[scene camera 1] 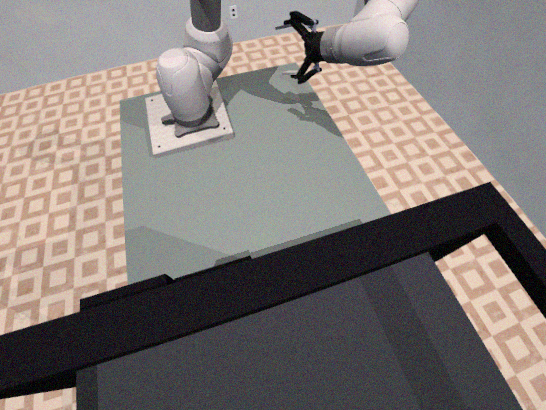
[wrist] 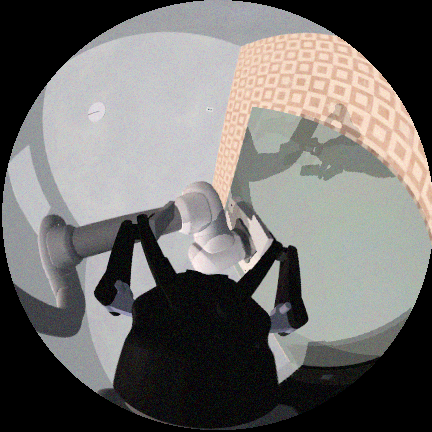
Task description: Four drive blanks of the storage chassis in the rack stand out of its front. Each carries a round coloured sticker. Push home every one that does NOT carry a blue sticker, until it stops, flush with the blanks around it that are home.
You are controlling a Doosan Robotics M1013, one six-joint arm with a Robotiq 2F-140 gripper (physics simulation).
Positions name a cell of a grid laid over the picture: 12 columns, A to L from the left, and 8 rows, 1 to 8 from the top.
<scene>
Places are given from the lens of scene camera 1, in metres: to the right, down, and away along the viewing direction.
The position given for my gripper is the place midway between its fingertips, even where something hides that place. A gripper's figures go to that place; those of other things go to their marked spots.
my gripper (scene camera 1: G2): 0.03, -0.51, 0.86
black rack (scene camera 1: H7): 0.11, 0.12, 0.30
</scene>
